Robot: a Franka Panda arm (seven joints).
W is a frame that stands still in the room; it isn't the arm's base.
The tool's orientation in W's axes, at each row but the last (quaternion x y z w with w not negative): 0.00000 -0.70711 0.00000 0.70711; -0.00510 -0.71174 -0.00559 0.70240; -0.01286 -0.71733 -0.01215 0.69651; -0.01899 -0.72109 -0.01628 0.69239; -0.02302 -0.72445 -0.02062 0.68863; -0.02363 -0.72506 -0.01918 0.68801; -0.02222 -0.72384 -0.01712 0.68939
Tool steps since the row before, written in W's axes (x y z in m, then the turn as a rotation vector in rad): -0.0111 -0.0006 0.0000 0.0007 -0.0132 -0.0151; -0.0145 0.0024 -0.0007 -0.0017 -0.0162 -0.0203; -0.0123 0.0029 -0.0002 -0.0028 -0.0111 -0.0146; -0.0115 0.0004 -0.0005 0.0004 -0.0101 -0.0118; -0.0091 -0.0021 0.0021 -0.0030 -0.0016 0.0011; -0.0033 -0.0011 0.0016 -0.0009 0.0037 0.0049; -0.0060 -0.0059 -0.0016 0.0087 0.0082 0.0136
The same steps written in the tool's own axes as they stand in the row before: 0.0000 -0.0006 0.0111 -0.0151 -0.0132 -0.0007; -0.0005 0.0022 0.0145 -0.0203 -0.0162 0.0017; 0.0002 0.0025 0.0124 -0.0145 -0.0112 0.0028; 0.0000 -0.0002 0.0115 -0.0119 -0.0100 -0.0004; 0.0025 -0.0027 0.0088 0.0012 -0.0018 0.0028; 0.0018 -0.0013 0.0031 0.0050 0.0036 0.0009; -0.0014 -0.0062 0.0057 0.0132 0.0086 -0.0089
